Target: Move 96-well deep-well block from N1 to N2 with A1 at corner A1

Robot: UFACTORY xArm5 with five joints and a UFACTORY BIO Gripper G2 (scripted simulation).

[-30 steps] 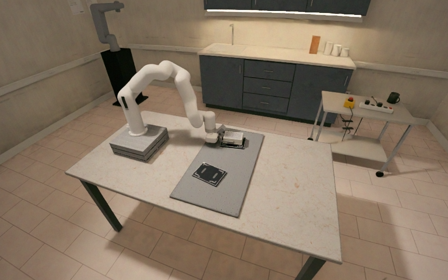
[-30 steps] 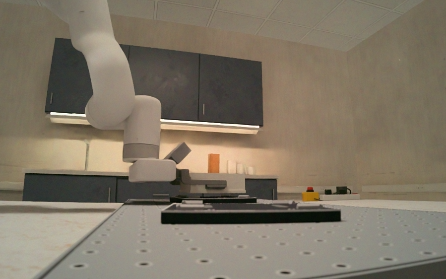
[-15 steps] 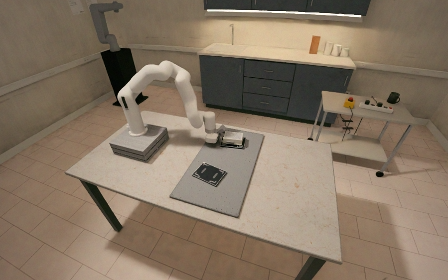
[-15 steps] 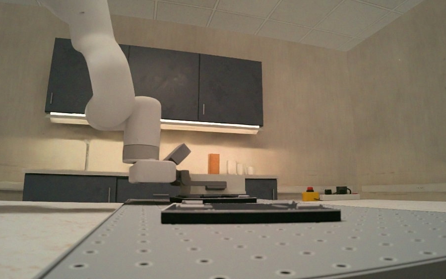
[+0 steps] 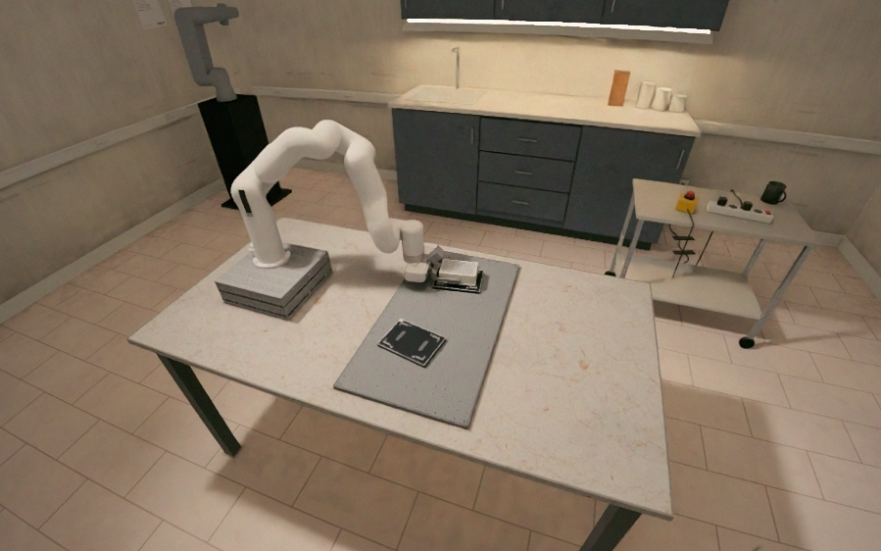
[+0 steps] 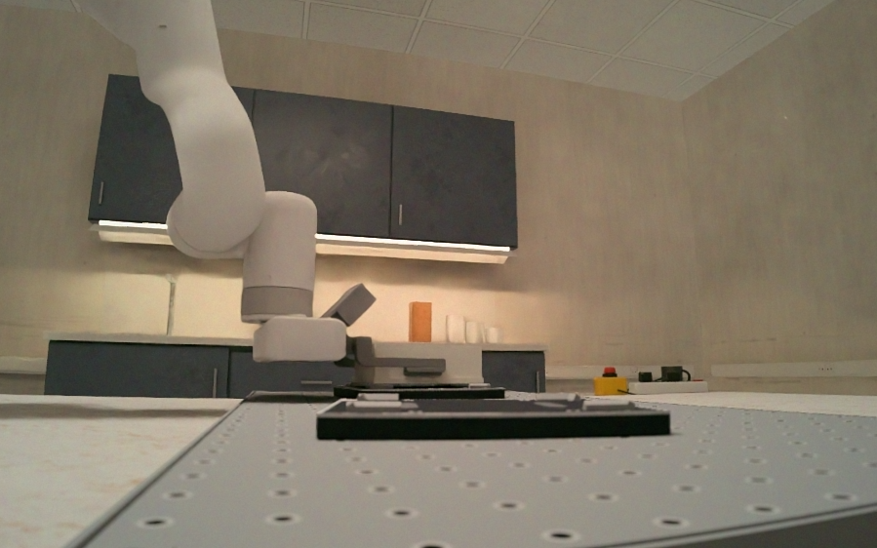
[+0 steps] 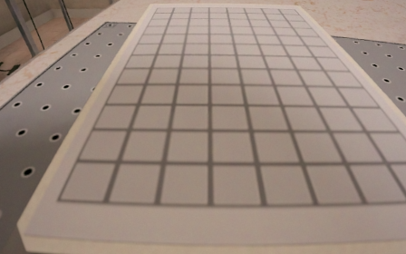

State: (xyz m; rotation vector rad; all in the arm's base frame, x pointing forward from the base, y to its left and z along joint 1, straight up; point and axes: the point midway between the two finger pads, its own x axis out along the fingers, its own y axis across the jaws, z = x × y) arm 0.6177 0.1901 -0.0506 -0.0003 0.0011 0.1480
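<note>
Now: hand 70 mm past the A1 mark, 40 mm to the right of it and 20 mm above it. From my hand the other things lie so: black plate nest (30 mm behind, 330 mm to the right, 30 mm below); then white 96-well deep-well block (10 mm ahead).
</note>
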